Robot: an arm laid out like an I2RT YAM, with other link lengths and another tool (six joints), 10 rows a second.
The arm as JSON. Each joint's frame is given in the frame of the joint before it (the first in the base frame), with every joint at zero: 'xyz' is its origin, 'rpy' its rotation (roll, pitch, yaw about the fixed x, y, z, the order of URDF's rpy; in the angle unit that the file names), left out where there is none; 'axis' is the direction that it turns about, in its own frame. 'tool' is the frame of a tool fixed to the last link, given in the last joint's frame.
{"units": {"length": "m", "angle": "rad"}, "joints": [
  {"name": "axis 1", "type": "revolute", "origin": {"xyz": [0.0, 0.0, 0.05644]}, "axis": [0.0, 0.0, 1.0]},
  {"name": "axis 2", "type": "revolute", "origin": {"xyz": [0.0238, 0.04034, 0.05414]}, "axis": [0.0, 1.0, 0.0]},
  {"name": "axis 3", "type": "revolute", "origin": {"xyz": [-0.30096, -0.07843, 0.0]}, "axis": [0.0, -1.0, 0.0]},
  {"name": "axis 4", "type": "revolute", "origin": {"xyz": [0.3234, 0.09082, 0.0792]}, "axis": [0.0, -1.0, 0.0]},
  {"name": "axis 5", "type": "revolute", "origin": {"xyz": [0.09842, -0.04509, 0.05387]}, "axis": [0.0, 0.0, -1.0]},
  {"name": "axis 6", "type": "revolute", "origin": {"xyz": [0.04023, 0.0, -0.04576]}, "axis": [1.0, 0.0, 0.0]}
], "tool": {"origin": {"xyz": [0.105, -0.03, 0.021], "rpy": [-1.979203, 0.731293, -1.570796]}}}
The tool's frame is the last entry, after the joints.
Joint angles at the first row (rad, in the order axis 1, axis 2, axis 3, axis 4, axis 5, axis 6):
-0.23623, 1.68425, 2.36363, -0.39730, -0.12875, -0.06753
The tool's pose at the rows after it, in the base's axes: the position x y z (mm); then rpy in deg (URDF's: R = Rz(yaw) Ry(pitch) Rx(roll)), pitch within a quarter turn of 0, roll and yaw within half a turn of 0:
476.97 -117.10 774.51 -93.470 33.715 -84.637
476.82 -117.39 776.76 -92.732 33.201 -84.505
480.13 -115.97 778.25 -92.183 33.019 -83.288
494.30 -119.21 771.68 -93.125 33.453 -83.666
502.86 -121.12 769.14 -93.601 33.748 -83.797
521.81 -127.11 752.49 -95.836 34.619 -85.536
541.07 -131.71 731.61 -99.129 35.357 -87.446
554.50 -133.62 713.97 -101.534 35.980 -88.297
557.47 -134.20 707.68 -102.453 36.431 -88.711
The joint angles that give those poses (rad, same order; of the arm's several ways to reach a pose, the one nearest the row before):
-0.23623, 1.70119, 2.38234, -0.39130, -0.12581, -0.07661
-0.23623, 1.70270, 2.38074, -0.37589, -0.12268, -0.08283
-0.23624, 1.71499, 2.39302, -0.36666, -0.13804, -0.07824
-0.23624, 1.75315, 2.42516, -0.37573, -0.13962, -0.07520
-0.23624, 1.78546, 2.46352, -0.38960, -0.14112, -0.07211
-0.23624, 1.81309, 2.45897, -0.39267, -0.13193, -0.07055
-0.23623, 1.83461, 2.44378, -0.40495, -0.13190, -0.07210
-0.23624, 1.83770, 2.40694, -0.40037, -0.14113, -0.06904
-0.23622, 1.83311, 2.38843, -0.40034, -0.14265, -0.06445

